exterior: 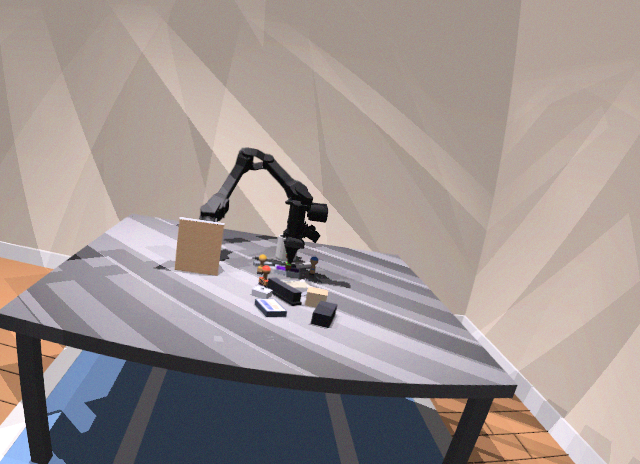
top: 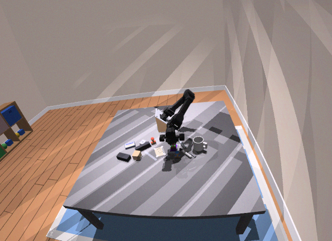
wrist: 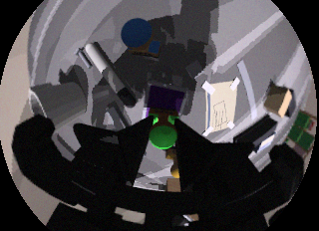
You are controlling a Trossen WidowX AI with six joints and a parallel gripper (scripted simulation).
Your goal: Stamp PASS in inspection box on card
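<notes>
Now: the purple ink pad 4 cm below my gripper tip. The rest, counted from my gripper tip: blue-knobbed stamp 9 cm ahead, 2 cm to the left, 2 cm below; then white marker 5 cm ahead, 8 cm to the left, 3 cm below; then green-knobbed stamp 1 cm below.
</notes>
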